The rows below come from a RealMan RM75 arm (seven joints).
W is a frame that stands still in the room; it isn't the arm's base.
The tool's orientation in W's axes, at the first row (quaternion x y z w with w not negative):
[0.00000, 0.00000, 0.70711, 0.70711]
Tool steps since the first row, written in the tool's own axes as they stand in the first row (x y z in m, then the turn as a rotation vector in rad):
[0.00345, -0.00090, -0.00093, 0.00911, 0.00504, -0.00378]
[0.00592, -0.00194, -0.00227, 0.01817, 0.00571, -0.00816]
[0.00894, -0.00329, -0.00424, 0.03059, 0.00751, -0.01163]
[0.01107, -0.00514, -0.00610, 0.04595, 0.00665, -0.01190]
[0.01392, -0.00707, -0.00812, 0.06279, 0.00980, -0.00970]
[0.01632, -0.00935, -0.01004, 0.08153, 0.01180, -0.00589]
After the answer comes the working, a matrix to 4 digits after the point.
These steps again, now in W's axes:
[0.00090, 0.00345, -0.00093, -0.00504, 0.00911, -0.00378]
[0.00194, 0.00592, -0.00227, -0.00571, 0.01817, -0.00816]
[0.00329, 0.00894, -0.00424, -0.00751, 0.03059, -0.01163]
[0.00514, 0.01107, -0.00610, -0.00665, 0.04595, -0.01190]
[0.00707, 0.01392, -0.00812, -0.00980, 0.06279, -0.00970]
[0.00935, 0.01632, -0.01004, -0.01180, 0.08153, -0.00589]

The tool's axes in the first row as the columns of a matrix, in W's axes (rounded; the answer above uses it unrounded):
[0.0000, -1.0000, 0.0000]
[1.0000, 0.0000, 0.0000]
[0.0000, 0.0000, 1.0000]

